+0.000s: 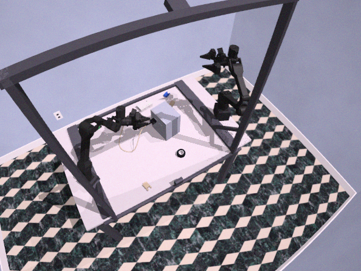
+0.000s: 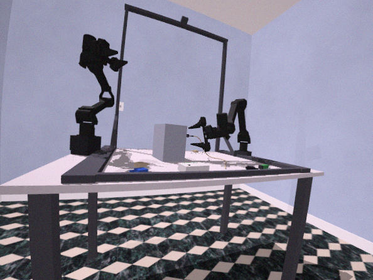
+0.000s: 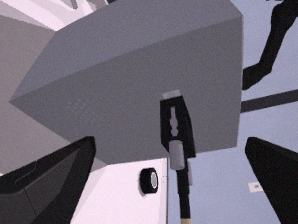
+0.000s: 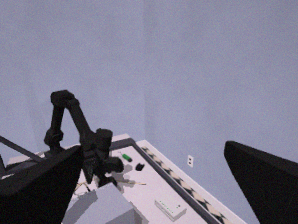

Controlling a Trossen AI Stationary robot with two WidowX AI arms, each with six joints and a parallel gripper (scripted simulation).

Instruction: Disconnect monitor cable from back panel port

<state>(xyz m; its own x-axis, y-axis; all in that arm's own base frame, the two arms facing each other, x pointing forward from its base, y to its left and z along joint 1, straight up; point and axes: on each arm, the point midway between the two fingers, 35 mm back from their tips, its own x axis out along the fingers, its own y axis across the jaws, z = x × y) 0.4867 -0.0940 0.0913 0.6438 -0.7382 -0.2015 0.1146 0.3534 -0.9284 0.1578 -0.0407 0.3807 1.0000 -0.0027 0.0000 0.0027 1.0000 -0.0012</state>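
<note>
My left hand is 4 cm past the grey box, 14 cm to the left of it and 5 cm above it.
</note>
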